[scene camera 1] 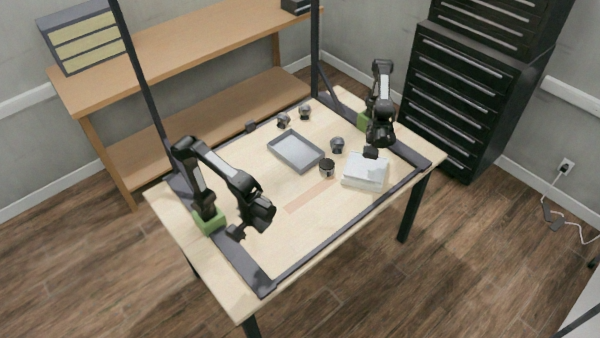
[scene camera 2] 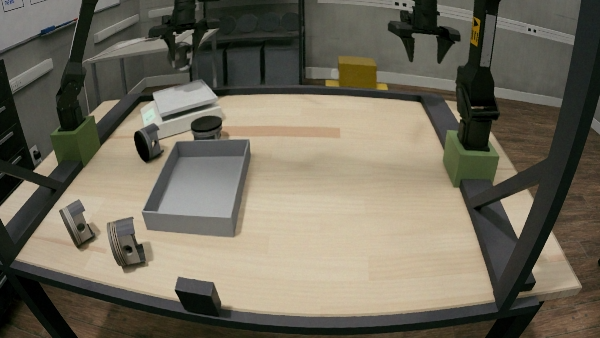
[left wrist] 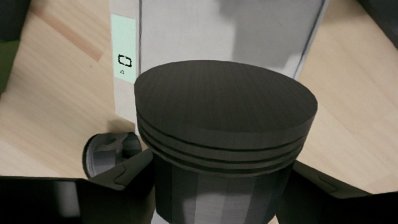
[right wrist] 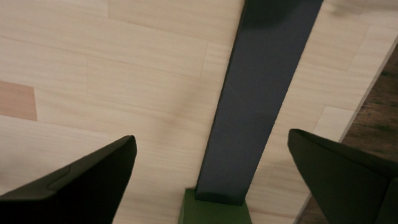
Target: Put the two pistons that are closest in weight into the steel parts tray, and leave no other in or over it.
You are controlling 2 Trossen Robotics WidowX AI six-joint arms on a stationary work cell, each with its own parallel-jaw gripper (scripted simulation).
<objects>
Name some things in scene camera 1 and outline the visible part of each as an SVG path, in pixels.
My right gripper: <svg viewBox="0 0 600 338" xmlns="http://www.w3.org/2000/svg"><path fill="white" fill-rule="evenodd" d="M225 235L236 243L240 243L242 240L246 241L248 234L244 230L247 227L252 226L259 234L263 234L274 221L266 223L250 212L241 211L237 206L236 210L240 213L238 217L241 218L242 222L238 226L231 223L225 229Z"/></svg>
A steel parts tray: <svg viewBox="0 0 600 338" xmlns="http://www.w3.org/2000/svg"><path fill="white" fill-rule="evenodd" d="M289 128L267 142L267 149L299 175L302 175L319 163L321 159L325 158L326 152L293 128Z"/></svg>
</objects>
